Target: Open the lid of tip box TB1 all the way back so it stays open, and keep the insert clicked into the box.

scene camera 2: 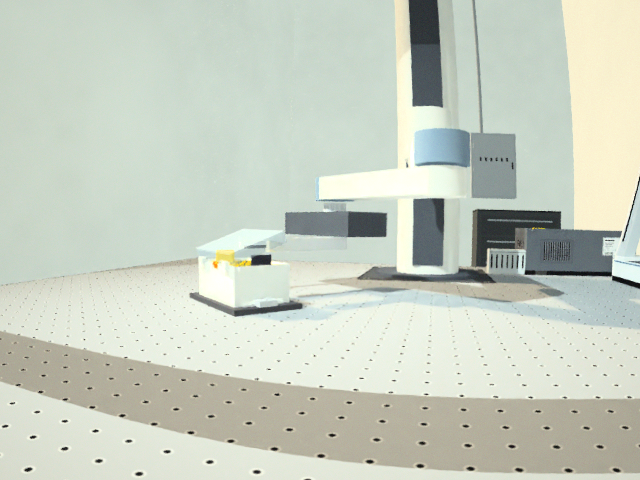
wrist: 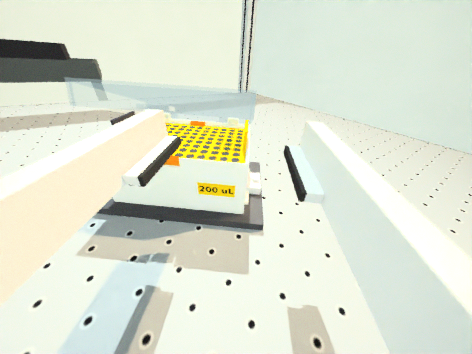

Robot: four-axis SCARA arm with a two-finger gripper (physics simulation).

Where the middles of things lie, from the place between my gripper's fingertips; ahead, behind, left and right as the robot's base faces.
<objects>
The clear lid (scene camera 2: 244, 244) is 70 mm ahead of my hand and 10 mm to the left of it. Round my hand: grey device (scene camera 2: 588, 256) (660 mm to the left, 550 mm behind, 30 mm below); then yellow perforated insert (wrist: 197, 142) (60 mm ahead, 20 mm below, 10 mm to the left).
</objects>
